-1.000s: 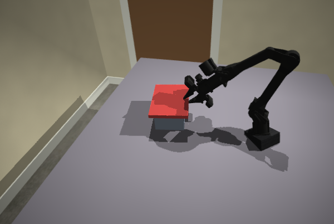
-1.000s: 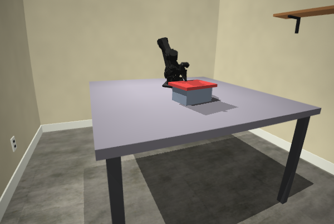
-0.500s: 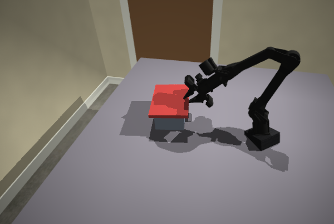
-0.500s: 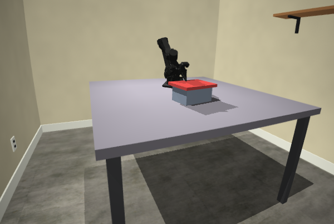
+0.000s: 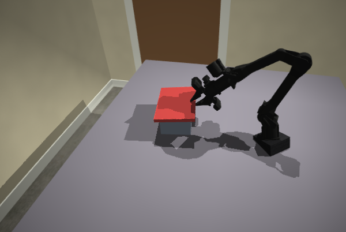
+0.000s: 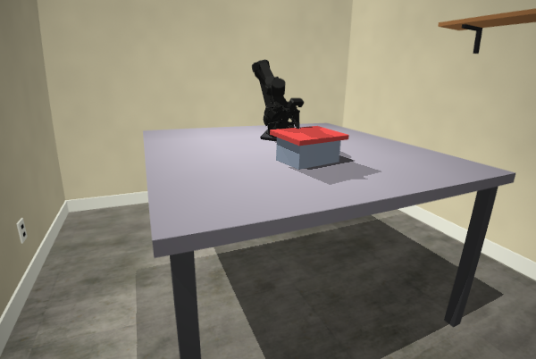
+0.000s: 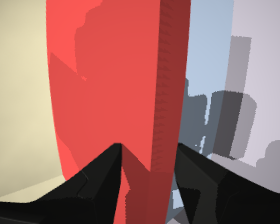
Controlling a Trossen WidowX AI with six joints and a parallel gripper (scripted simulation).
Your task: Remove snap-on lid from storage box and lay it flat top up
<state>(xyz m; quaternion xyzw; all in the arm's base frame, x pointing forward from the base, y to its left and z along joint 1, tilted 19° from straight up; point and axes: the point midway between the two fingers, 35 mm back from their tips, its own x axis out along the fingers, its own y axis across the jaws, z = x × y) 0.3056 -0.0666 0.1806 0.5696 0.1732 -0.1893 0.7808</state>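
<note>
The lid lies 100 mm ahead of my hand, 10 mm to the left of it and 20 mm below it. From my hand the other things lie so: storage box (100 mm ahead, 10 mm to the left, 80 mm below).
</note>
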